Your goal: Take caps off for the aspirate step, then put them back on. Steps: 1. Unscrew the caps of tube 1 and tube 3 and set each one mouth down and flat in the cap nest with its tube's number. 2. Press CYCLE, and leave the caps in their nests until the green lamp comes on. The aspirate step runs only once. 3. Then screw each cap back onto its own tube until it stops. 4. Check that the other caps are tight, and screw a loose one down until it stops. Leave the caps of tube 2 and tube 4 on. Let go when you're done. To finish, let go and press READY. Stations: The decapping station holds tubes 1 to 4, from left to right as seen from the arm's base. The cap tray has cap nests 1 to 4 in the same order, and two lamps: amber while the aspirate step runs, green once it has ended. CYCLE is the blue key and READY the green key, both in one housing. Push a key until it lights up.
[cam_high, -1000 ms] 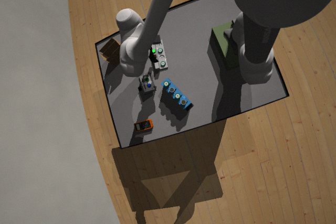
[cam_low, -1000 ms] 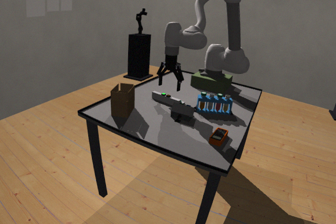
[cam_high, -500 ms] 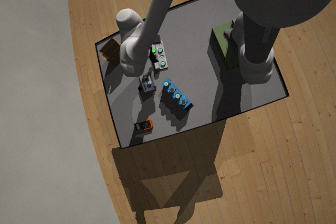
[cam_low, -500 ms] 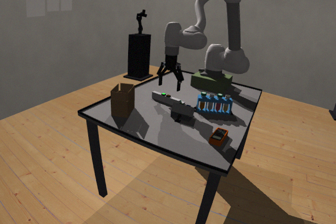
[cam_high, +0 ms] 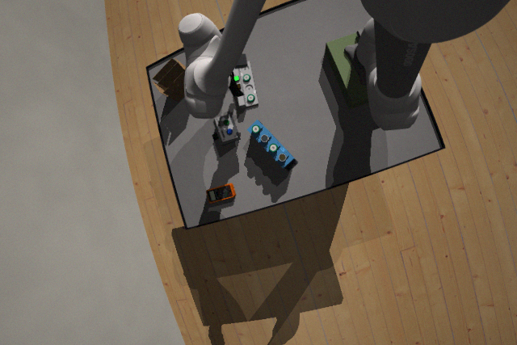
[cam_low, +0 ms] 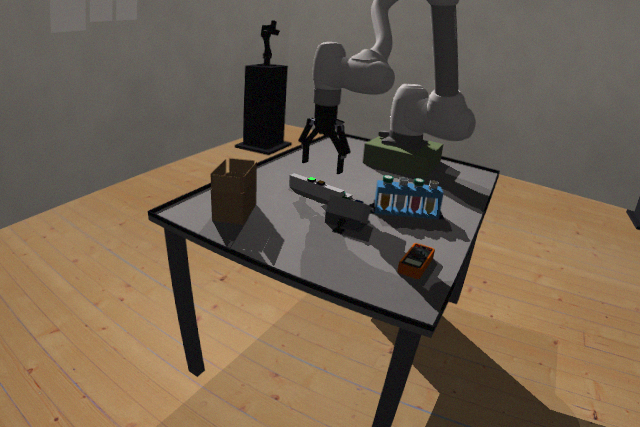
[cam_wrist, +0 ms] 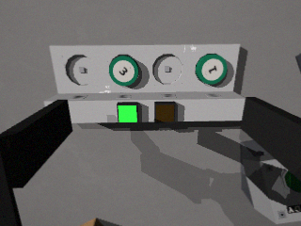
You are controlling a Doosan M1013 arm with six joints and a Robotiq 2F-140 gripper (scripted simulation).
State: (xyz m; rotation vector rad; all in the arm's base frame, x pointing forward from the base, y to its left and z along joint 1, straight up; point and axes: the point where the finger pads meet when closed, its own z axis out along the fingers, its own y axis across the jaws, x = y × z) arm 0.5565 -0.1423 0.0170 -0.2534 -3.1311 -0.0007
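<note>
Right now the cap 1 is 9 cm below my hand, 7 cm to the left of it and 1 cm behind it. The rest, counted from my hand: key housing: 17 cm to the left, 14 cm ahead, 5 cm below; green key: 15 cm to the left, 12 cm ahead, 4 cm below; blue key: 19 cm to the left, 12 cm ahead, 4 cm below.
</note>
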